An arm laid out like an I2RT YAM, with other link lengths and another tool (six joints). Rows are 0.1 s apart.
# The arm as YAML. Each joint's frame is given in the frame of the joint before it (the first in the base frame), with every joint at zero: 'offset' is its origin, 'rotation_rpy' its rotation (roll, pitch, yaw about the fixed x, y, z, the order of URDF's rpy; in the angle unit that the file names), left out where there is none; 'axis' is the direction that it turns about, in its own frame. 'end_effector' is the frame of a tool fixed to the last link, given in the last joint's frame.
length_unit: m
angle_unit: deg
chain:
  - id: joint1
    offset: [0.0, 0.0, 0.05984]
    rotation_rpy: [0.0, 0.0, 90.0]
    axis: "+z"
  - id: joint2
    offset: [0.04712, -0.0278, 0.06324]
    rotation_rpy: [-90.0, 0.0, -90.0]
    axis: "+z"
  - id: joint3
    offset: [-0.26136, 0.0, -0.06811]
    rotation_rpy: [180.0, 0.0, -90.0]
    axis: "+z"
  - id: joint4
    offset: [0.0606, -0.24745, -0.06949]
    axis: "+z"
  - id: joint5
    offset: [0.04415, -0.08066, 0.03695]
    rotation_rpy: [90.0, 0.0, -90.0]
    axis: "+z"
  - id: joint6
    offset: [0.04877, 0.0, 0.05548]
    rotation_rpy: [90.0, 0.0, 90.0]
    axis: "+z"
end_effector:
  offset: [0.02, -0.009, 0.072]
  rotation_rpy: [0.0, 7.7, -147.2]
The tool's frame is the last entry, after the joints.
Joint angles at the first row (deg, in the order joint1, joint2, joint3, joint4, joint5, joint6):
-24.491, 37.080, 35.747, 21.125, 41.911, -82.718
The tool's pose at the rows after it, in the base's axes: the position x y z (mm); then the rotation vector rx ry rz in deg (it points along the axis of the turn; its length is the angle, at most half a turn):
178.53 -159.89 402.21 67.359 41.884 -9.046
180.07 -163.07 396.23 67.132 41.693 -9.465
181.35 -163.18 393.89 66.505 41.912 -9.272
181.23 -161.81 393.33 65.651 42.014 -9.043
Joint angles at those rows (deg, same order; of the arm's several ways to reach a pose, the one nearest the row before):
-26.415, 37.516, 34.807, 23.462, 41.560, -82.761
-27.180, 38.107, 33.322, 25.799, 41.013, -82.978
-27.396, 38.196, 32.513, 27.027, 40.230, -83.200
-27.440, 37.846, 31.814, 28.054, 39.507, -83.636

